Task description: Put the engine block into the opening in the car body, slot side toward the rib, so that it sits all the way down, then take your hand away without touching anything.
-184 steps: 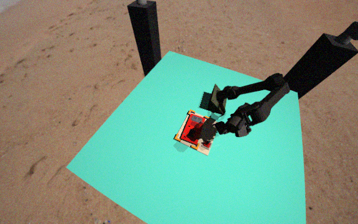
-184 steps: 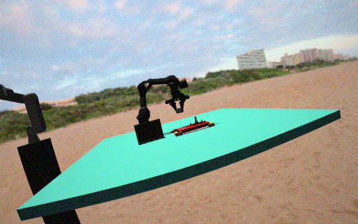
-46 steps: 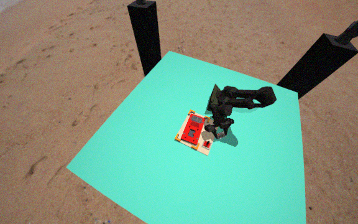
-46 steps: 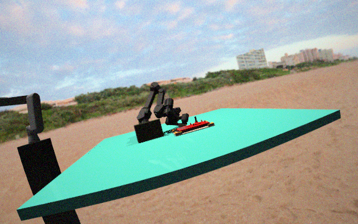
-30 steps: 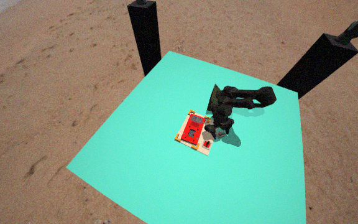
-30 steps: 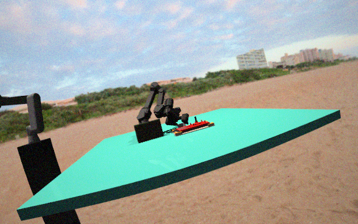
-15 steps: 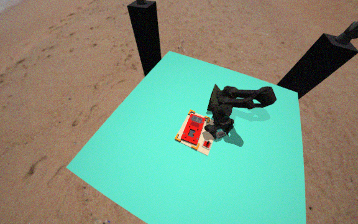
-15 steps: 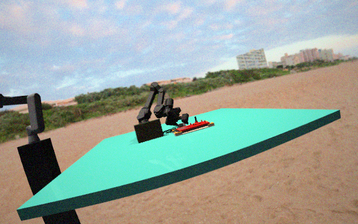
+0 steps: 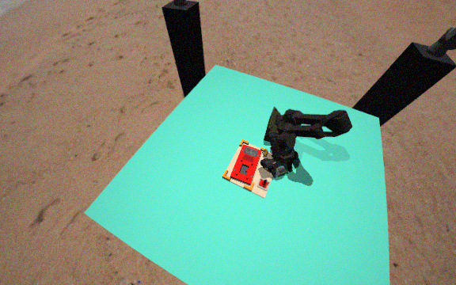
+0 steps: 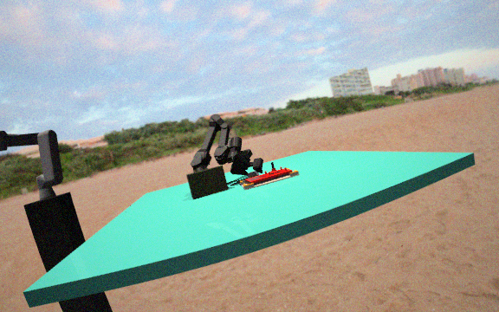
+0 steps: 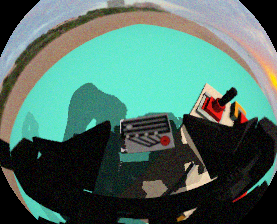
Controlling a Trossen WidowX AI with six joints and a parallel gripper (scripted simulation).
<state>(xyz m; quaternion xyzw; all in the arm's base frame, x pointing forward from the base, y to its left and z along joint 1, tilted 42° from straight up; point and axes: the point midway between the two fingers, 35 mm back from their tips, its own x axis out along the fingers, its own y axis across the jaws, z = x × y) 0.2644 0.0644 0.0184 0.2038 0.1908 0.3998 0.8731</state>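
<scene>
The engine block is 10 mm behind my gripper tip and 10 mm to the right of it. Also, from my gripper tip: dark peg: 80 mm ahead, 80 mm to the right, 20 mm above.
</scene>
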